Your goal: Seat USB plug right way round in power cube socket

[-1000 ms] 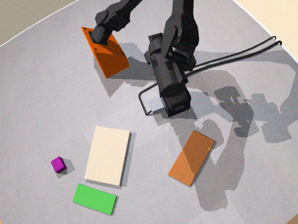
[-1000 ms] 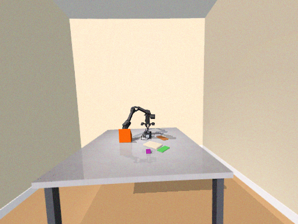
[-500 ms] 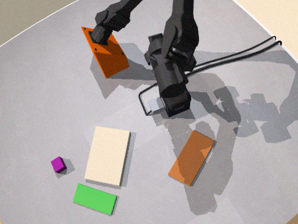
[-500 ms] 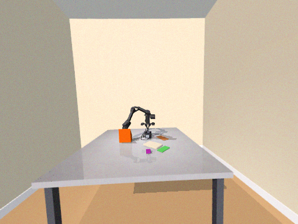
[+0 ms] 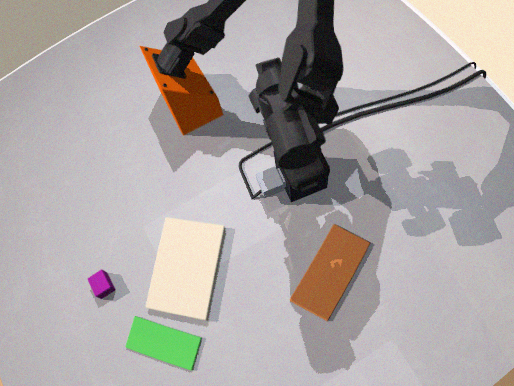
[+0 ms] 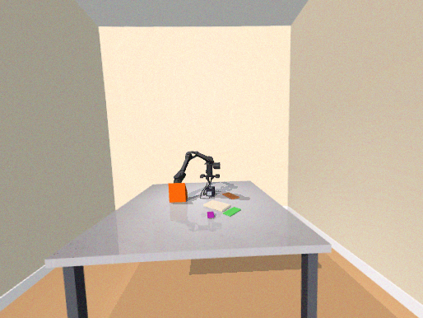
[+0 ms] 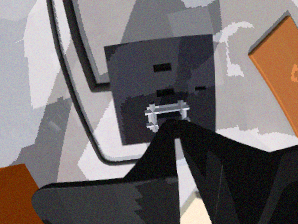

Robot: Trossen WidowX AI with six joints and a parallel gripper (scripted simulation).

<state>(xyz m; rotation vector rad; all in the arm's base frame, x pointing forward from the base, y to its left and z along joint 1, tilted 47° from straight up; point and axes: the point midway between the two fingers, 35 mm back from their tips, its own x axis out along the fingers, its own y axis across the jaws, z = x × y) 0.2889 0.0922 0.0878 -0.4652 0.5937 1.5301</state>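
Now: the dark USB plug 20 mm below my gripper tip. The rest, counted from my gripper tip: white-framed socket (40 mm below); orange plastic piece (190 mm ahead, 100 mm below, 20 mm to the right); cream slab (260 mm to the right, 100 mm below, 70 mm ahead).
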